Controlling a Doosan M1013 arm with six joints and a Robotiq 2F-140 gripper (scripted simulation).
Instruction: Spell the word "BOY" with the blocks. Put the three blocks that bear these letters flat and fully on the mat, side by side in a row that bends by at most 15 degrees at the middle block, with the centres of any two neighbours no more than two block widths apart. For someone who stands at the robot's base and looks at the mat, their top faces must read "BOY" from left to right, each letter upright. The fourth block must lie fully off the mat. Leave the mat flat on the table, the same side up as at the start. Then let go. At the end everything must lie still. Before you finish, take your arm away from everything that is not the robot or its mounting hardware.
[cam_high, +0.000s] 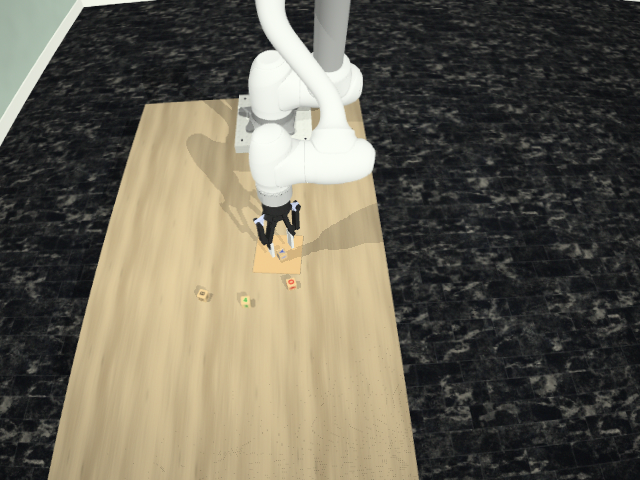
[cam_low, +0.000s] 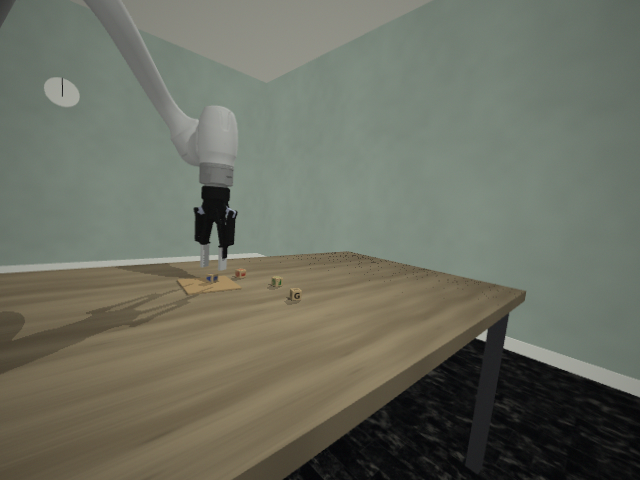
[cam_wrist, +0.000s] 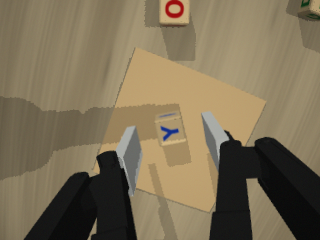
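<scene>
The tan square mat is 1 cm behind my hand, 1 cm to the right of it and 7 cm below it.
</scene>
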